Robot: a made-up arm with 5 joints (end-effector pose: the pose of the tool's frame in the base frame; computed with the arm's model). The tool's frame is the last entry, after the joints. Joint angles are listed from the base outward.
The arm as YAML. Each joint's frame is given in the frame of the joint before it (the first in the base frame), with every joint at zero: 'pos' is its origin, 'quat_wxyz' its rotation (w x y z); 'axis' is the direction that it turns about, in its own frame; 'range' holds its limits. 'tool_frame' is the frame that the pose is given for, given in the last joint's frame.
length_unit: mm
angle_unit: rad
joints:
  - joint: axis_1
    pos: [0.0, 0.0, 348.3]
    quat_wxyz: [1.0, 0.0, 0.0, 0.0]
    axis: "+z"
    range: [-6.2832, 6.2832]
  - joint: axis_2
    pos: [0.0, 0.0, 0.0]
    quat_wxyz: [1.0, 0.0, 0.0, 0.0]
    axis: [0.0, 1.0, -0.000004]
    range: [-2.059, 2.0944]
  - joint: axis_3
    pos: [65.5, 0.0, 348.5]
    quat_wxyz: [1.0, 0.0, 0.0, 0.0]
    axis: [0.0, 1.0, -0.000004]
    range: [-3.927, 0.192]
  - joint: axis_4
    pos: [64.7, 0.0, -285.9]
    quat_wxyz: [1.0, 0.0, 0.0, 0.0]
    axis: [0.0, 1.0, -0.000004]
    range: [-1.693, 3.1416]
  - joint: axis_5
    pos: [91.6, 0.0, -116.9]
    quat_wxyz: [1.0, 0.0, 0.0, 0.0]
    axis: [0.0, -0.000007, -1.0]
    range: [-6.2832, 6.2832]
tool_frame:
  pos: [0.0, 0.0, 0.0]
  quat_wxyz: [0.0, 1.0, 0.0, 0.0]
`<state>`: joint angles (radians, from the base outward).
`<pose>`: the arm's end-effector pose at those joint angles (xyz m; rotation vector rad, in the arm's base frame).
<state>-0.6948 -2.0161 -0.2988 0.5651 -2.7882</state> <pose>-0.0595 0.0496 0.6095 0.6994 1.2100 -0.2842</pose>
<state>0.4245 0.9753 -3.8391 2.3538 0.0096</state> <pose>0.4360 0.1971 0.7249 -2.8761 -0.6054 -0.7482</pose>
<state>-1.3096 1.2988 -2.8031 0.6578 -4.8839</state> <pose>0.2043 -0.7643 0.4155 -0.6078 2.7653 -1.2742</pose>
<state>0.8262 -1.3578 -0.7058 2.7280 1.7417</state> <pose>-0.0715 -0.0776 0.5297 2.2368 -1.1019 -0.2434</pose>
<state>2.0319 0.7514 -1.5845 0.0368 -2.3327</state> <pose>-0.3063 0.6166 0.3976 -1.6037 2.2872 1.1617</pose>
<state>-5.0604 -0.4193 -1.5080 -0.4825 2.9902</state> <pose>0.0591 0.1629 1.0019 -0.4862 0.5927 1.0213</pose>
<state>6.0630 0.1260 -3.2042 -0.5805 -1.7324</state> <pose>-0.0733 0.0164 1.0316 -0.3989 -0.3762 1.1611</pose>
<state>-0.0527 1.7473 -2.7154 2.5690 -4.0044</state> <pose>0.4835 -0.0255 0.0258 0.6250 -1.4577 -0.7223</pose>
